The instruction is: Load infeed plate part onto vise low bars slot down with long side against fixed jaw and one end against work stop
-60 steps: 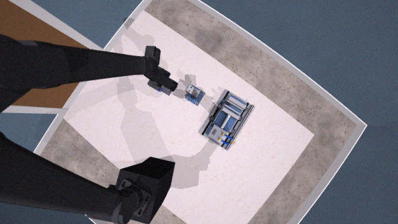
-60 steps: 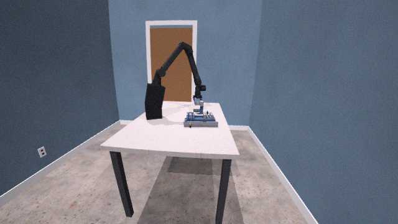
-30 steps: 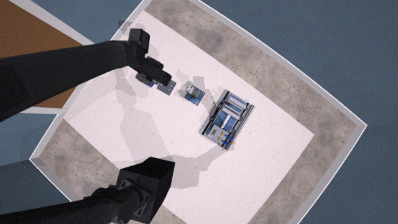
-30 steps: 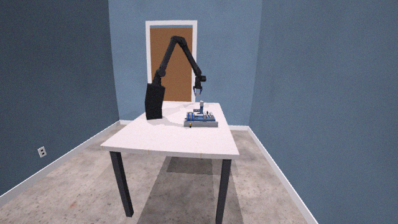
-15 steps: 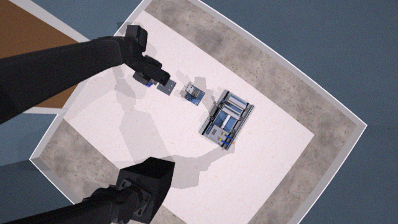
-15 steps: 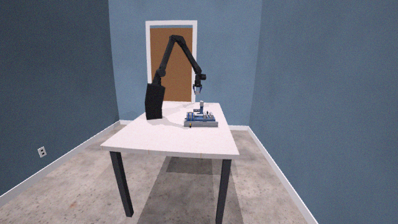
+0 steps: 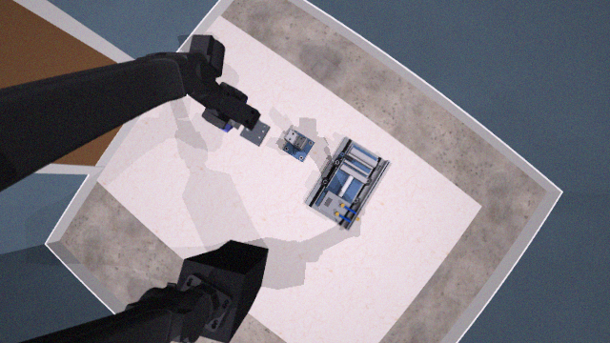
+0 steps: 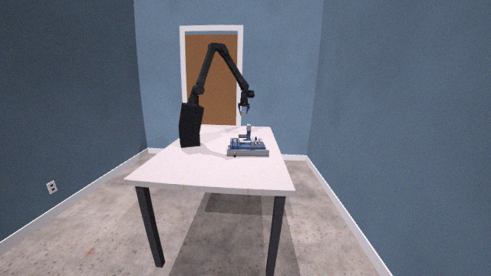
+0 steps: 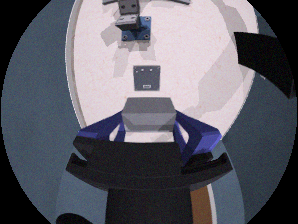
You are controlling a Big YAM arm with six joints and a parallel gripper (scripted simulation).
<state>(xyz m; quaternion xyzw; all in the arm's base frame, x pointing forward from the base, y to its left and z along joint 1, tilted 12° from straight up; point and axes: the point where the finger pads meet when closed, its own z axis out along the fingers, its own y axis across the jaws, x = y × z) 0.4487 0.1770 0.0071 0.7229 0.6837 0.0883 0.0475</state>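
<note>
Right now the part is right at my hand. From my hand the other things lie so: dark square plate 10 mm ahead, 20 mm to the left, 230 mm below.
</note>
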